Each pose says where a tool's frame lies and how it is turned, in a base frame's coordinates. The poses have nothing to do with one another.
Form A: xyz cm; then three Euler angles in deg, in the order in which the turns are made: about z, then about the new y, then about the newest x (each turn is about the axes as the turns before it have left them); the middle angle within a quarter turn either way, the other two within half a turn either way.
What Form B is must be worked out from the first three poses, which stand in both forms.
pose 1, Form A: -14.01, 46.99, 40.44, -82.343, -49.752, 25.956
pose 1, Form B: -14.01, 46.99, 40.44, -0.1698, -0.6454, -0.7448, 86.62
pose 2, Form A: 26.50, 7.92, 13.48, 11.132, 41.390, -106.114
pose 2, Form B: 26.50, 7.92, 13.48, -0.9033, 0.1640, 0.3965, 115.69
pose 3, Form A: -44.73, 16.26, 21.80, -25.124, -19.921, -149.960
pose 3, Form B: -44.73, 16.26, 21.80, -0.9602, 0.1670, -0.2237, 155.43
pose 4, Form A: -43.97, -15.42, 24.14, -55.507, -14.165, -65.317
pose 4, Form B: -43.97, -15.42, 24.14, -0.7399, 0.2232, -0.6346, 89.79
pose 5, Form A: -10.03, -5.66, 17.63, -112.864, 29.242, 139.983
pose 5, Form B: -10.03, -5.66, 17.63, -0.5748, 0.7099, 0.4071, 178.33
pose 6, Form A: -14.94, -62.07, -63.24, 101.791, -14.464, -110.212
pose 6, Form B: -14.94, -62.07, -63.24, -0.5088, -0.7529, 0.4174, 128.04
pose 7, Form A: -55.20, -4.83, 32.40, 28.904, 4.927, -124.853
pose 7, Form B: -55.20, -4.83, 32.40, -0.9596, -0.2245, 0.1695, 128.01
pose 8, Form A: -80.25, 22.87, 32.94, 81.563, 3.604, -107.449
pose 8, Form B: -80.25, 22.87, 32.94, -0.6897, -0.5677, 0.4494, 128.91
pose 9, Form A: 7.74, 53.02, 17.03, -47.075, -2.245, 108.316
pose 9, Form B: 7.74, 53.02, 17.03, 0.8795, -0.3980, -0.2611, 114.21
